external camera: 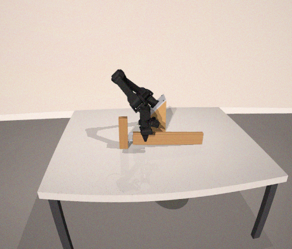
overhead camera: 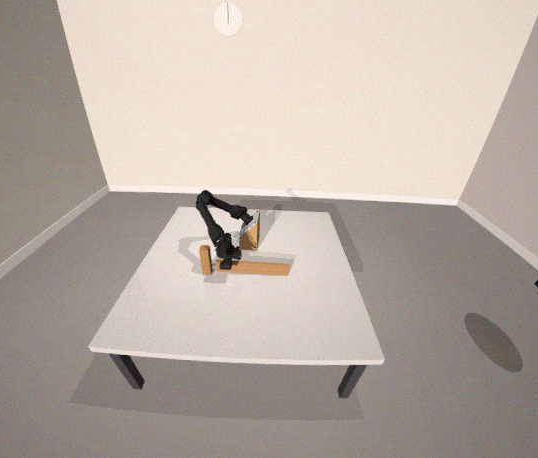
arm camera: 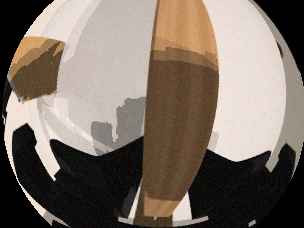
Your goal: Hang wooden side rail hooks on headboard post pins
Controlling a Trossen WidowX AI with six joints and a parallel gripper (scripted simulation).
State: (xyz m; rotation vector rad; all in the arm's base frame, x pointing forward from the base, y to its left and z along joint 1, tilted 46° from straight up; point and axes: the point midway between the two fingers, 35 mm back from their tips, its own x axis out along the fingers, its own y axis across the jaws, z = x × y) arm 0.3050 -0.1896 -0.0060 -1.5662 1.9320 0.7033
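The headboard post is 120 mm to the right of my gripper tip, 40 mm above it and 10 mm behind it.
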